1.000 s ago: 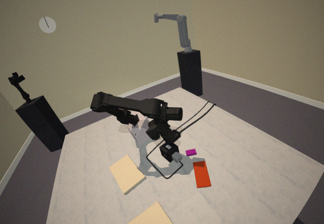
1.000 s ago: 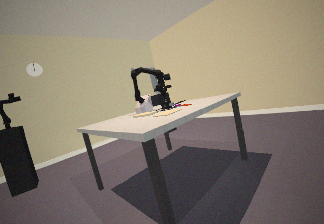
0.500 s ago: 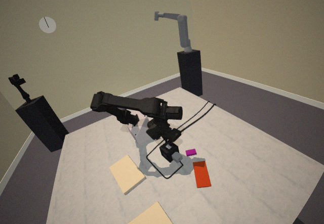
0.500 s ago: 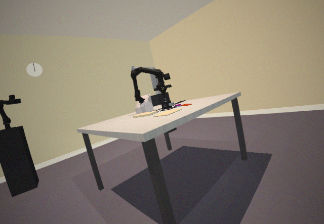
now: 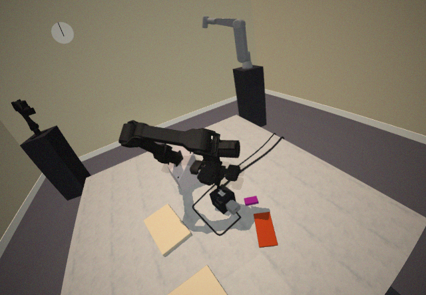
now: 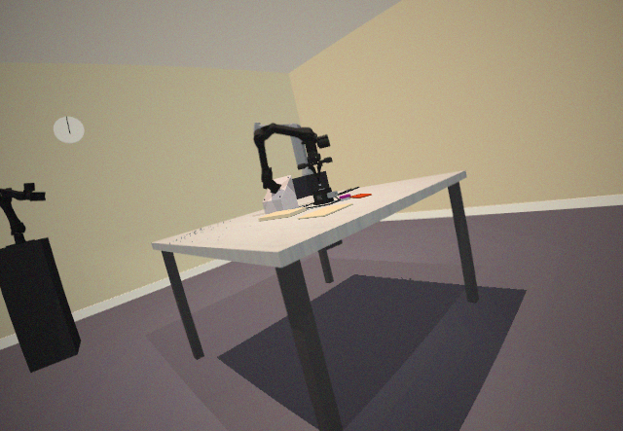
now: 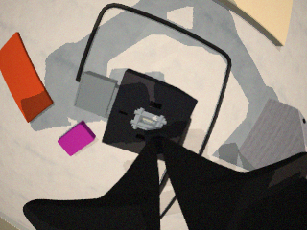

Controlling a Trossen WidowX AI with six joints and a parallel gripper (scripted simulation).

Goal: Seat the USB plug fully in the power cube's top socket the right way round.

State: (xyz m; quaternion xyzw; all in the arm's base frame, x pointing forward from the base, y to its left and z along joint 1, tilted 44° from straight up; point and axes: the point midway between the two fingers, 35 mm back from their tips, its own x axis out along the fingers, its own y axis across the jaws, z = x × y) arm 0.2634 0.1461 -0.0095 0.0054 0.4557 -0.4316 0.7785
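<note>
Right now the USB plug is 20 mm below my gripper tip. Also, from my gripper tip: orange card 180 mm ahead, 100 mm to the left, 130 mm below; purple block 50 mm ahead, 120 mm to the left, 130 mm below.
</note>
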